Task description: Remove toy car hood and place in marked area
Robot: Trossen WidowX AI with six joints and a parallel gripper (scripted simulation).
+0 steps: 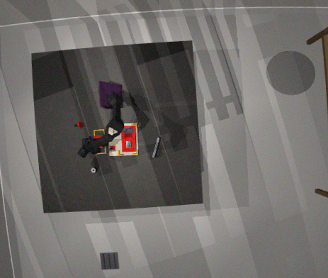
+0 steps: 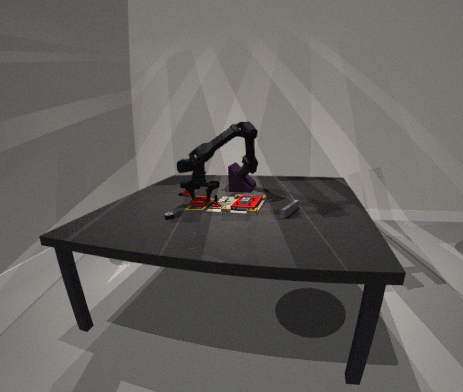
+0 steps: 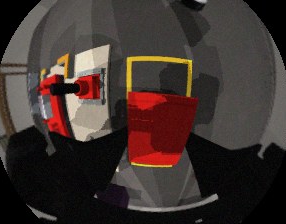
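The hood is 10 mm above my gripper tip.
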